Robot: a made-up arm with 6 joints.
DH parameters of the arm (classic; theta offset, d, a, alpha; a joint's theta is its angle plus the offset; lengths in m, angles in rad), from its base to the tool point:
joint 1: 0 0.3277 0 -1.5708
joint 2: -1.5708 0 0.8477 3.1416
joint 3: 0 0 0 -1.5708
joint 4: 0 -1.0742 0 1.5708
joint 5: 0 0.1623 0 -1.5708
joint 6: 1.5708 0 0 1.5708
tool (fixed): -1.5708 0 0 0
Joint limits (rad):
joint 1: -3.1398..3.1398
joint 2: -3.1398..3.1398
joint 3: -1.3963..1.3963
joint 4: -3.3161..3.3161
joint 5: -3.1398..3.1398
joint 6: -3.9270..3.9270
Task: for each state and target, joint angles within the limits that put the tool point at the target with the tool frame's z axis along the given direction. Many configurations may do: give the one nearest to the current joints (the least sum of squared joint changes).
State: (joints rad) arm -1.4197 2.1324 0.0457 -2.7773 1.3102 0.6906
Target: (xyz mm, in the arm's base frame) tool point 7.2 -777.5 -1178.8 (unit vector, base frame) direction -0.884 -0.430 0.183
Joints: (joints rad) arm -1.7281 2.1005 0.6540 -2.4884 1.3269 1.4553
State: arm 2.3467 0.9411 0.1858 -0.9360 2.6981 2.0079
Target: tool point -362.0 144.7 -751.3 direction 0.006 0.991 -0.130
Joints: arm 2.6959 1.6798 -0.1738 -1.7285 3.1328 2.5266
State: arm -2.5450 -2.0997 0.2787 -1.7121 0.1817 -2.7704
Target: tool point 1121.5 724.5 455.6 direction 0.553 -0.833 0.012
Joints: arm -2.5394 -2.4170 0.0915 -1.8089 -0.0061 -2.8843
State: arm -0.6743 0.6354 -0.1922 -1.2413 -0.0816 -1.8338
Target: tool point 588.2 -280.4 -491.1 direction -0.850 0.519 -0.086
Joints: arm -0.3869 1.2647 -0.3060 -1.3363 0.2202 -1.9753
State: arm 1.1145 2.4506 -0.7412 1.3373 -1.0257 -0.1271
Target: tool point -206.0 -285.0 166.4 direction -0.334 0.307 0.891
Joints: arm 1.1166 2.2036 -1.3963 1.9500 -0.3683 0.6875
